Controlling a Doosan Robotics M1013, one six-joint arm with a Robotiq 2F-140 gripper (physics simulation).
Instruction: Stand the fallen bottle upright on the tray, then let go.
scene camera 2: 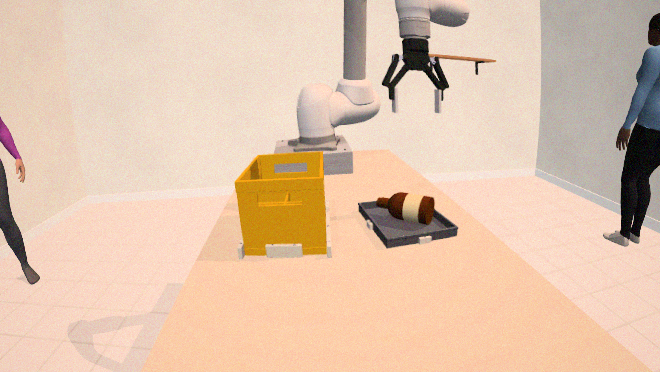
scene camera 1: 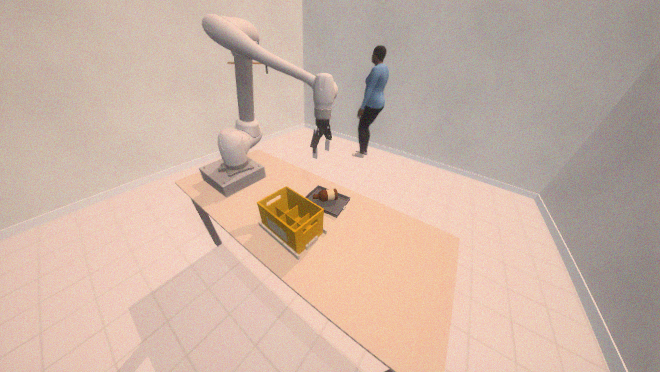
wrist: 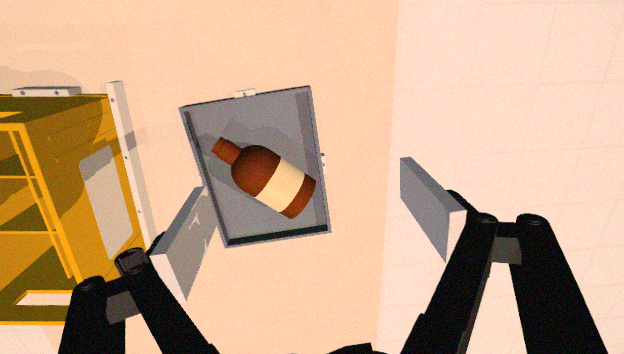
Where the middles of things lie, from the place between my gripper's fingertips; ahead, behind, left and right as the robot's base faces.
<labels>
I see the brown bottle (scene camera 2: pixel 410 207) 10 cm ahead of my hand, 4 cm to the right of it and 24 cm below it.
</labels>
